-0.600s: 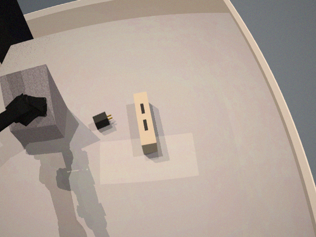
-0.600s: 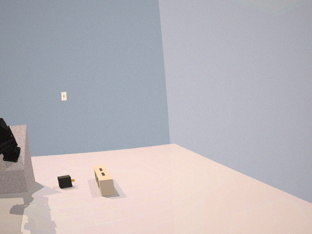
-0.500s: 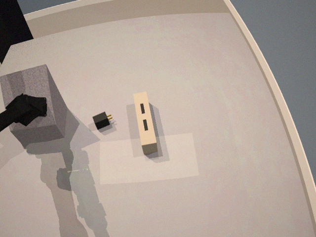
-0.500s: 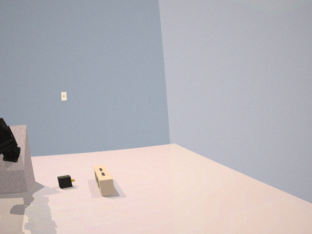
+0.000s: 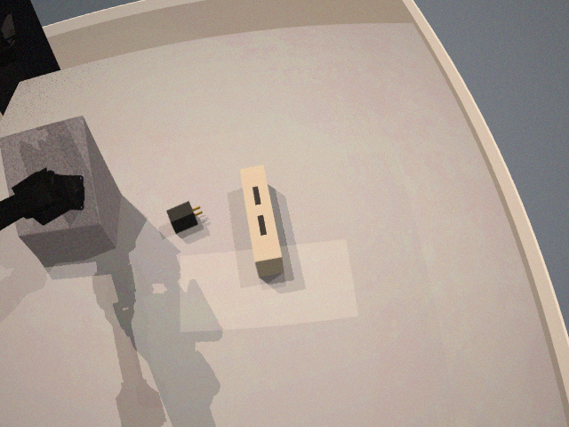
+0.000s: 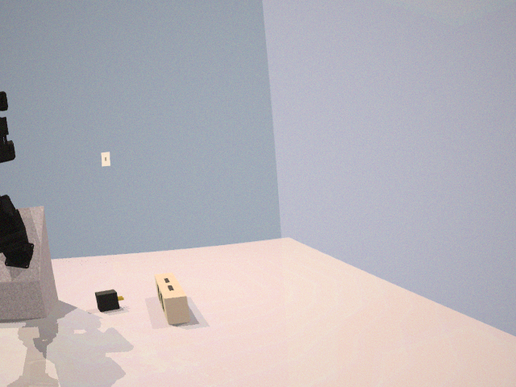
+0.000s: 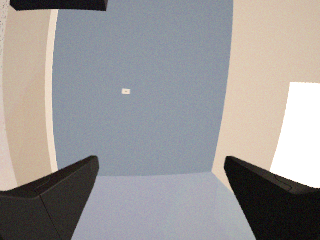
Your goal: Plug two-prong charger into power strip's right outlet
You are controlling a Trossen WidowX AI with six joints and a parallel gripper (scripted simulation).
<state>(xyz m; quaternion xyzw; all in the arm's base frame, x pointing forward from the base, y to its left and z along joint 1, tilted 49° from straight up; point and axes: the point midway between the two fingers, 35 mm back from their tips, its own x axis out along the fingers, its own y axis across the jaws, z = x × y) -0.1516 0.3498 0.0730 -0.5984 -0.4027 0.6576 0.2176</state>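
The black two-prong charger is 33 cm ahead of my gripper tip, 19 cm to the right of it and 45 cm below it.
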